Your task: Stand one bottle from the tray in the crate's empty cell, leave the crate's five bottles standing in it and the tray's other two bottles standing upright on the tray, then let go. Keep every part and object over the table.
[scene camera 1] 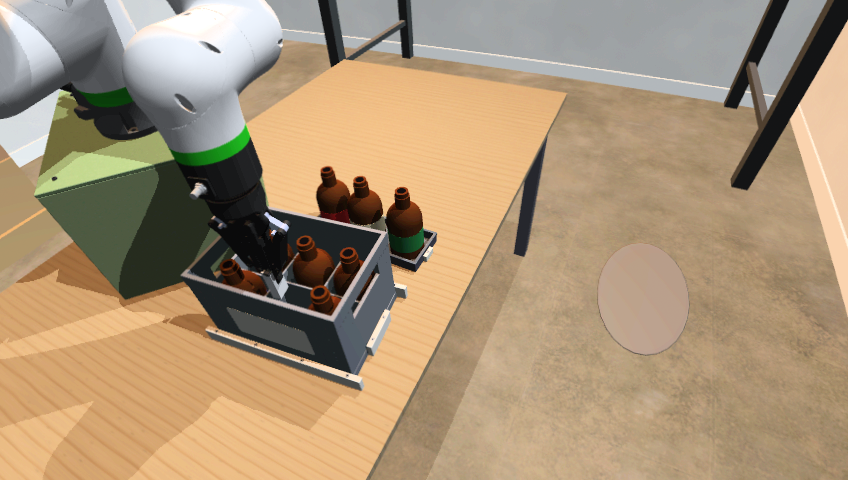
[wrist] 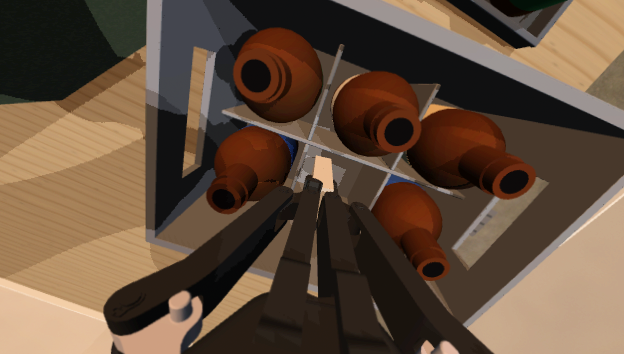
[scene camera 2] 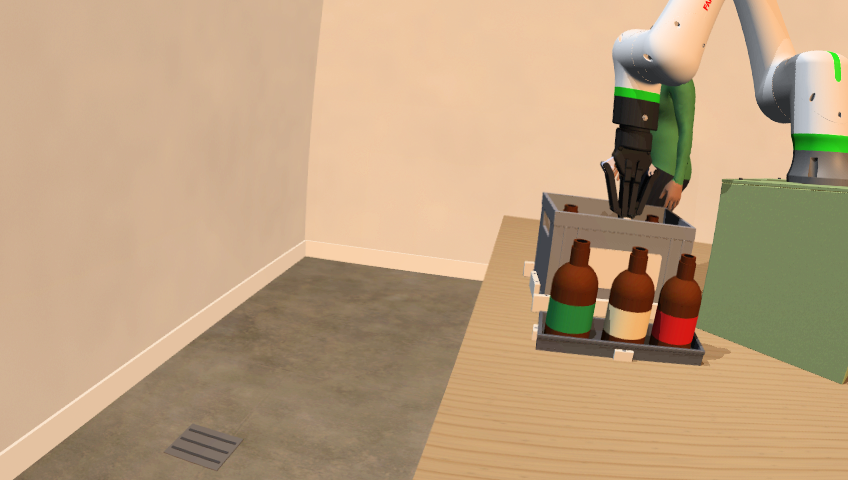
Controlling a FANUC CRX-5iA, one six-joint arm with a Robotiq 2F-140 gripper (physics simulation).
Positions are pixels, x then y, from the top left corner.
red-labelled bottle: scene camera 1 332,195; scene camera 2 680,298; not seen in the wrist view (out of frame)
